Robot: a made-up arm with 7 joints. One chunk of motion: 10 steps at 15 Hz.
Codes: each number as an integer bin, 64 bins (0 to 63) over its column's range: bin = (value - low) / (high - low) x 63, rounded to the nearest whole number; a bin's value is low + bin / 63 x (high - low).
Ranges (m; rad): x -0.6..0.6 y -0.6..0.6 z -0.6..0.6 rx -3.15..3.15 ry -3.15..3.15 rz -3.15..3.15
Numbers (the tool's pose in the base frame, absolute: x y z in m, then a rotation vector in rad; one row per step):
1: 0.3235 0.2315 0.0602 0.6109 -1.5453 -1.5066
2: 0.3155 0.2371 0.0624 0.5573 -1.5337 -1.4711
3: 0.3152 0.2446 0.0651 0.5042 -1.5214 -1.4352
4: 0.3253 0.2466 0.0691 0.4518 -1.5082 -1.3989
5: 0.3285 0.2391 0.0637 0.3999 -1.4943 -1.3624
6: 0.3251 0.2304 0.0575 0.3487 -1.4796 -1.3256
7: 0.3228 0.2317 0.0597 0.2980 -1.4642 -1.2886
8: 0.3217 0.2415 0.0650 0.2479 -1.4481 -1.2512
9: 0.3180 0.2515 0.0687 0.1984 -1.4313 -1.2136
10: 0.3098 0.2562 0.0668 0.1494 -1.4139 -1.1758
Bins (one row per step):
1: 48 44 35 38 16 16
2: 48 44 35 37 16 17
3: 48 44 35 37 16 17
4: 49 44 35 36 16 18
5: 49 44 35 35 17 18
6: 49 44 35 35 17 18
7: 48 44 35 34 17 19
8: 48 44 35 34 17 19
9: 48 45 35 33 17 19
10: 48 45 35 33 17 20

